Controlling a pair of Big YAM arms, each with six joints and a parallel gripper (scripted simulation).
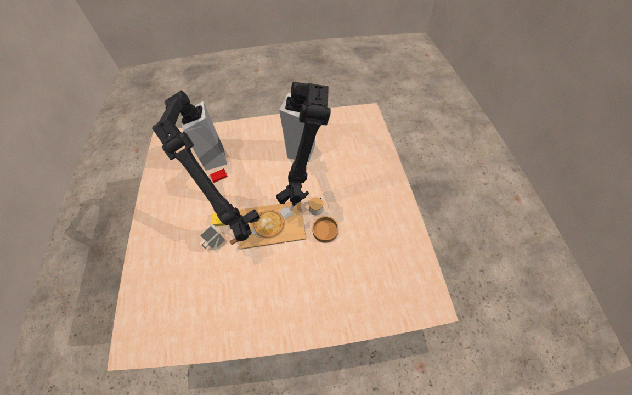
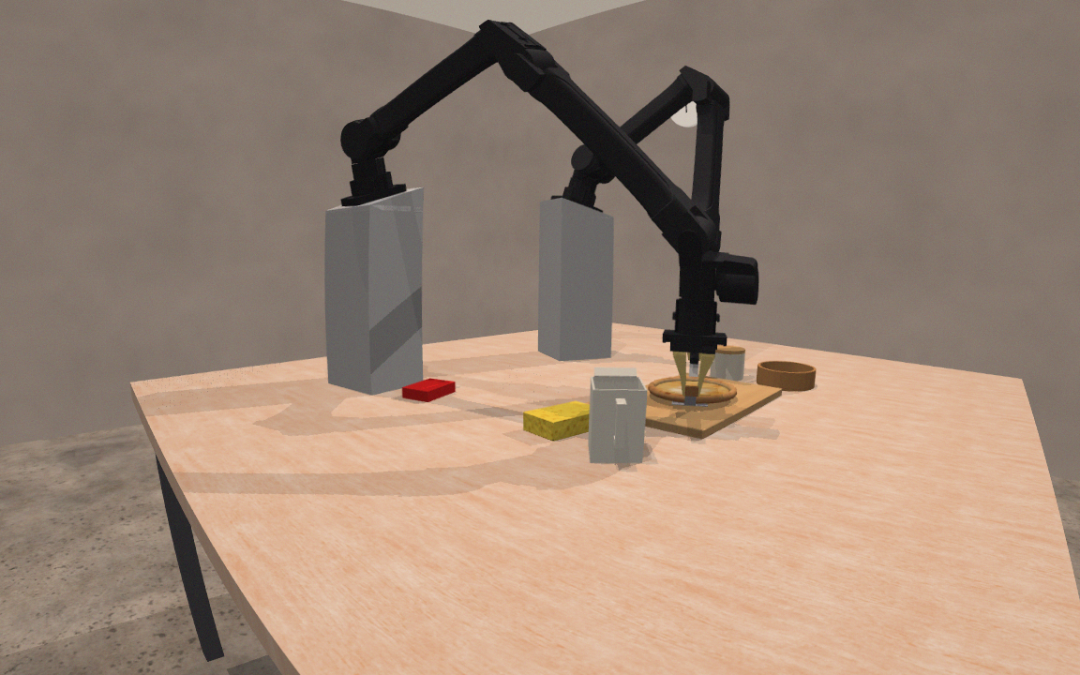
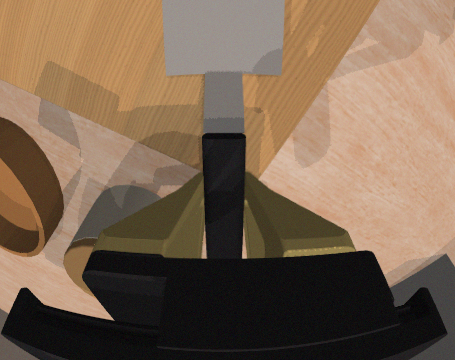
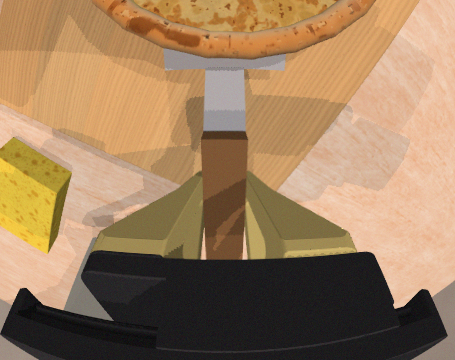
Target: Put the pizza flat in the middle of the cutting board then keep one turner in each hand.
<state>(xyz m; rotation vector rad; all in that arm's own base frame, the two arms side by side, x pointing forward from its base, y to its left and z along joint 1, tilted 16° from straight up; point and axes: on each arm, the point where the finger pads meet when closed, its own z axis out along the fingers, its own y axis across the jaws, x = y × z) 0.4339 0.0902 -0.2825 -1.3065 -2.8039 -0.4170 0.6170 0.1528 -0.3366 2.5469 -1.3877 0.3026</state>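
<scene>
The lidded canister lies 110 mm to the left of my left hand, 30 mm ahead of it and 20 mm below it. Round my left hand: pizza (160 mm to the right, 110 mm ahead, 30 mm below); then black-handled turner (10 mm to the right, 10 mm below, 10 mm ahead); then cutting board (150 mm to the right, 100 mm ahead, 50 mm below).
Now: the grey mug 190 mm to the right of my right hand, 10 mm below it and 10 mm ahead of it. The rest, counted from my right hand: pizza 120 mm to the left, 70 mm behind, 30 mm below; brown-handled turner 30 mm to the left, 20 mm below, 20 mm behind; cutting board 130 mm to the left, 80 mm behind, 50 mm below.
</scene>
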